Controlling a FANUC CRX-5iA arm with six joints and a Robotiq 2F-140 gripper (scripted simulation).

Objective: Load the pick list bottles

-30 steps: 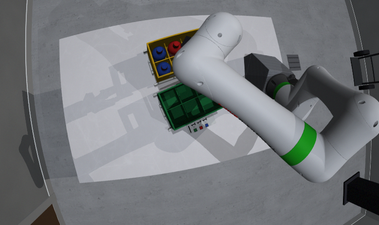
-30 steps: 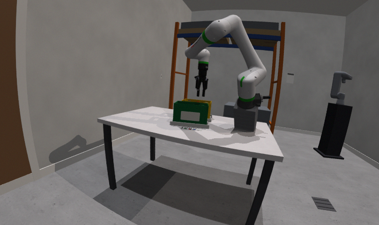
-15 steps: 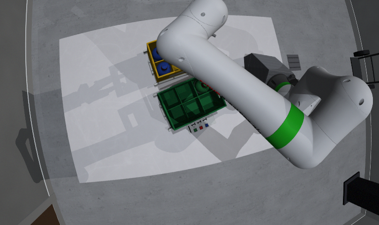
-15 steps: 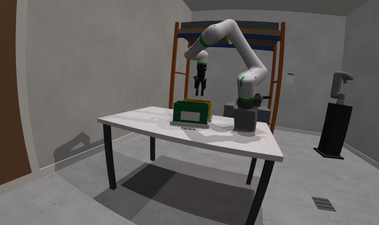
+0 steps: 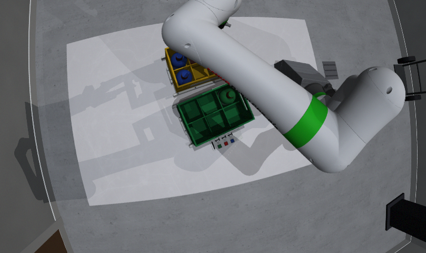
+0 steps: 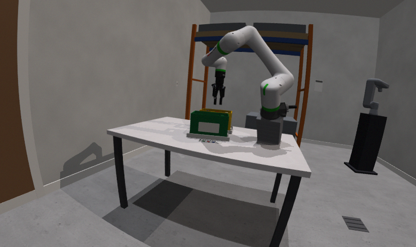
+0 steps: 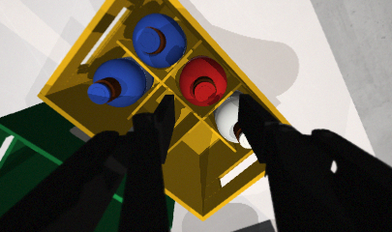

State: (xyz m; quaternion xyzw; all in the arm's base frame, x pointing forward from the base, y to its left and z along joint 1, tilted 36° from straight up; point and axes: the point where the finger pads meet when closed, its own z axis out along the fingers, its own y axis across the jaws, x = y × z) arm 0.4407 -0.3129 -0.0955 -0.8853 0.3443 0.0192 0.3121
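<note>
My gripper is now 17 cm above the red bottle. Round my hand: yellow crate 17 cm below, 4 cm to the left; then blue-label bottle 17 cm below, 8 cm ahead, 1 cm to the left; then white bottle 17 cm below, 9 cm behind, 1 cm to the right.
</note>
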